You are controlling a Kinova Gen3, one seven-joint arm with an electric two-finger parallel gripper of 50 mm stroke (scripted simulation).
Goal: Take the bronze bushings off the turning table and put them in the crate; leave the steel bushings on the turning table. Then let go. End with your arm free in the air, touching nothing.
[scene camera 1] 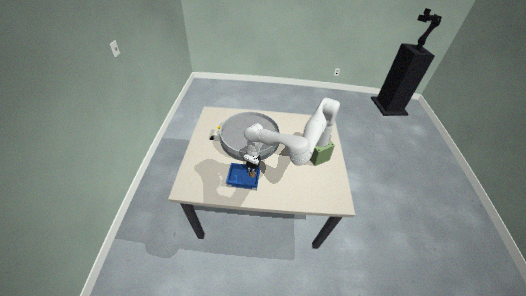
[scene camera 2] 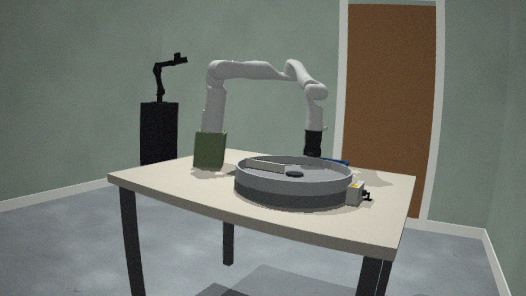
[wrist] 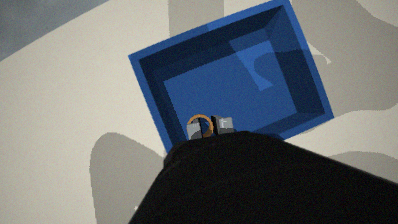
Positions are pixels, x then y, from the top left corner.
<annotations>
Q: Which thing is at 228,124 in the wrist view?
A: The gripper.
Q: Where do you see a grey turning table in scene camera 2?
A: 294,172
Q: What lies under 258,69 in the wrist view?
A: A blue crate.
</annotations>
